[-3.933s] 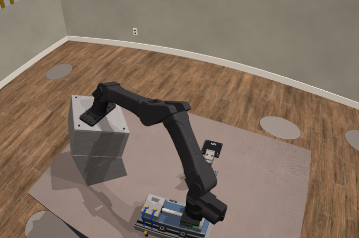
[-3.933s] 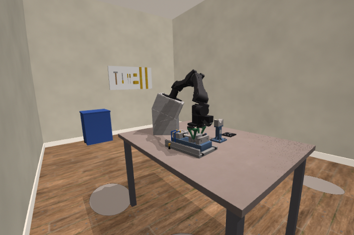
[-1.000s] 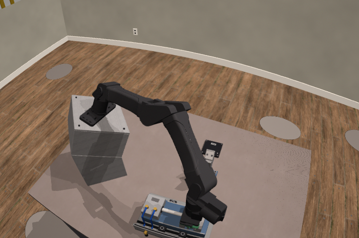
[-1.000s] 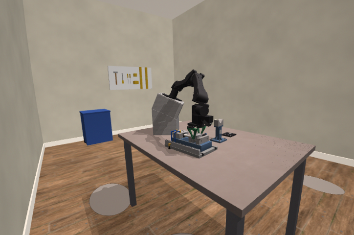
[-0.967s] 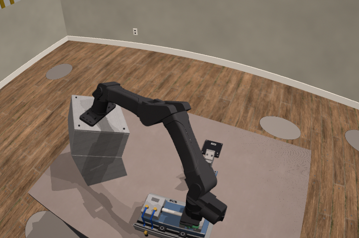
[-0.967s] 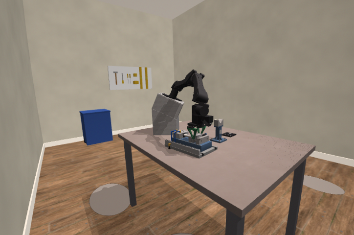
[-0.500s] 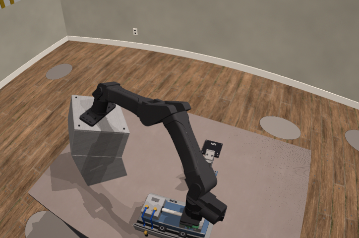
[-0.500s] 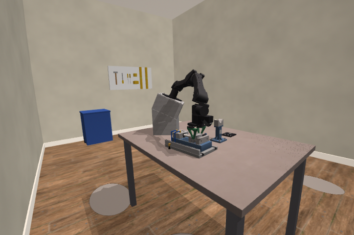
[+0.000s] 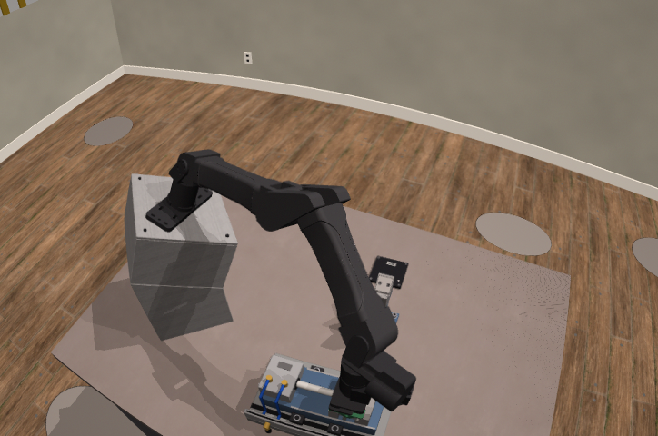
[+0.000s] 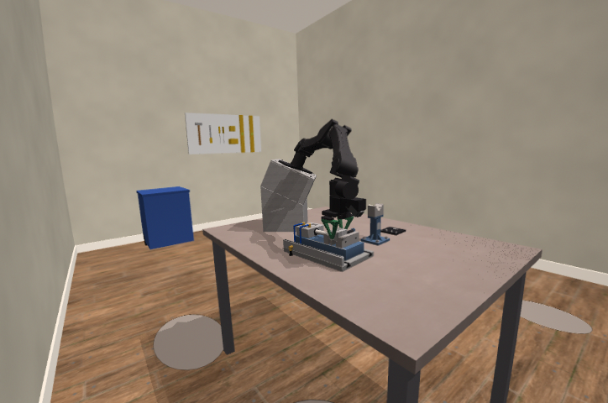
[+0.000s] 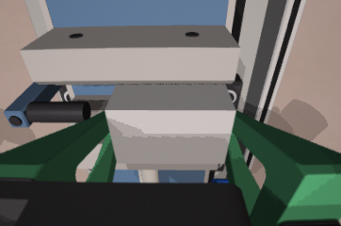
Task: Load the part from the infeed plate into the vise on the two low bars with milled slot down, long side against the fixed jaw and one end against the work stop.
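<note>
The part is right at my hand. The rest, counted from my hand: work stop rod (70 mm to the left); air cylinder (160 mm behind, 20 mm below, 10 mm to the left); piston rod (80 mm behind, 20 mm below, 10 mm to the left).
</note>
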